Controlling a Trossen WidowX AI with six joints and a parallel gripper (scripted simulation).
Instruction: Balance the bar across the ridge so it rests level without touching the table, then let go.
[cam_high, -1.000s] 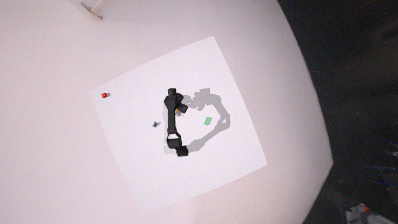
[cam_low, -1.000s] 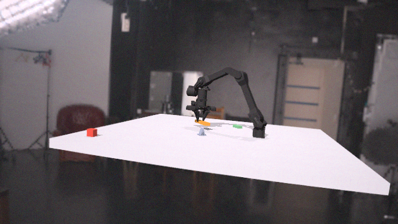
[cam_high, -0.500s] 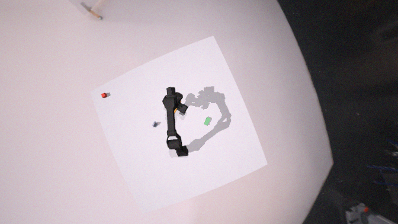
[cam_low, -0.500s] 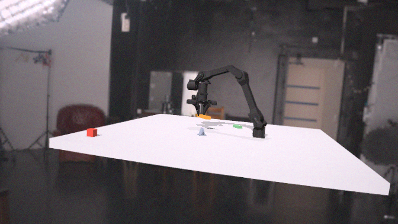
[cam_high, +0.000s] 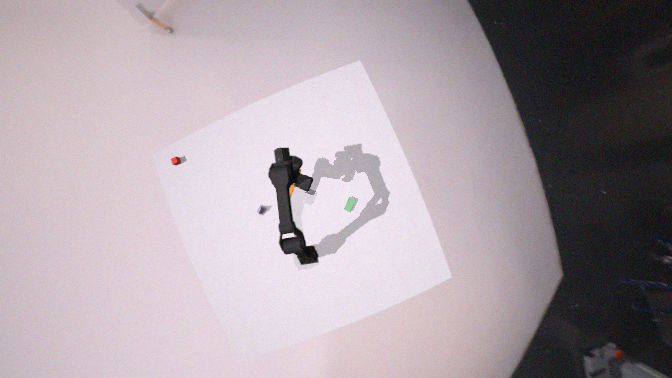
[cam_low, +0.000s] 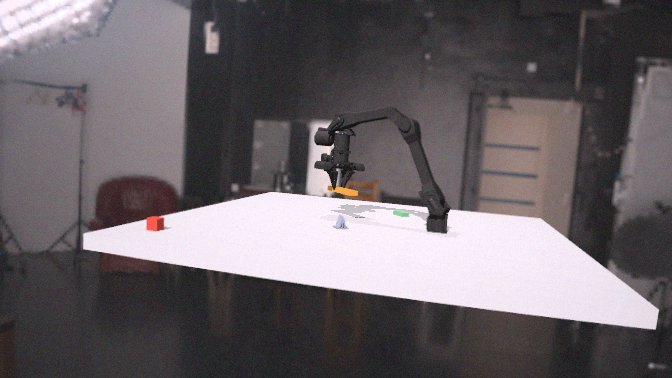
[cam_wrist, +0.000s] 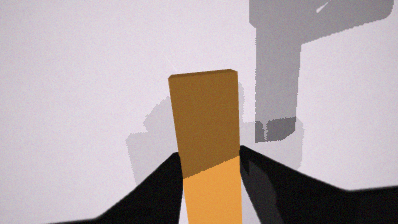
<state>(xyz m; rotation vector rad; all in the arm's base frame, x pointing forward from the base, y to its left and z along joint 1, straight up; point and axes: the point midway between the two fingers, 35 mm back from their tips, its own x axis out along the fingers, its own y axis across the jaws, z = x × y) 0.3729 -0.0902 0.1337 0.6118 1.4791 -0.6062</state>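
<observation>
The orange bar is 2 cm behind my gripper tip and 2 cm to the left of it. The rest, counted from my gripper tip: green block: 22 cm behind, 19 cm to the right, 9 cm below; then red cube: 37 cm ahead, 59 cm to the left, 8 cm below.
</observation>
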